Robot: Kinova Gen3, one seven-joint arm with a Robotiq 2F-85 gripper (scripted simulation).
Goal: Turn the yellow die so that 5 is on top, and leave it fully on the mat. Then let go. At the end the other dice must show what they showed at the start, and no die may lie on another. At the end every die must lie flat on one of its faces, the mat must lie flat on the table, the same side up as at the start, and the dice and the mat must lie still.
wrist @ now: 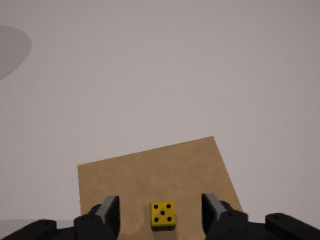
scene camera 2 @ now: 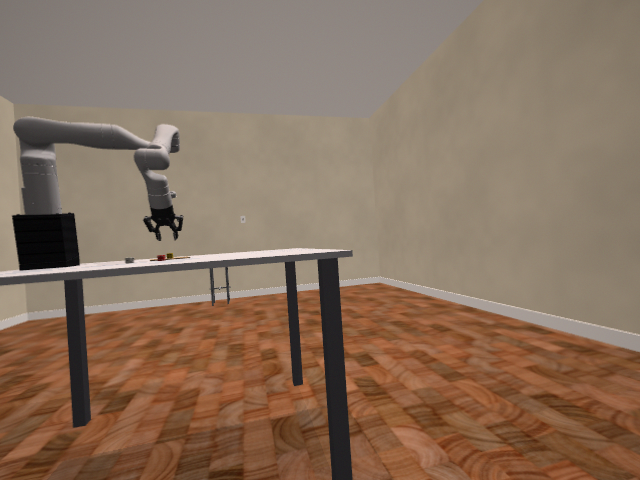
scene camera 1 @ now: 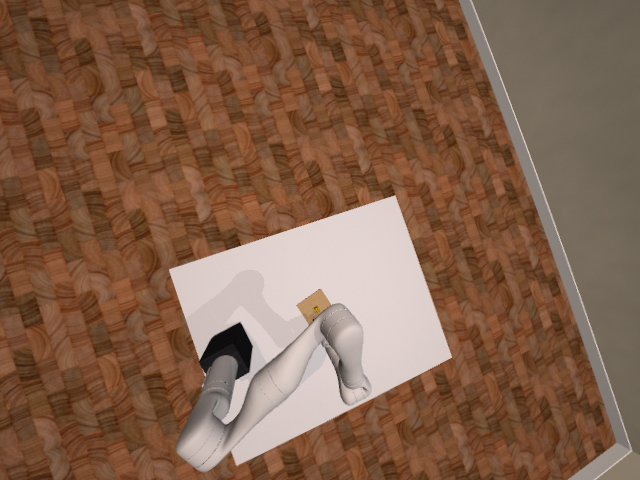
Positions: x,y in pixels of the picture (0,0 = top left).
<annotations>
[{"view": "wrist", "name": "my gripper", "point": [160,210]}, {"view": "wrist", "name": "mat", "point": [181,172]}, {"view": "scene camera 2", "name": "my gripper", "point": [167,239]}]
</annotations>
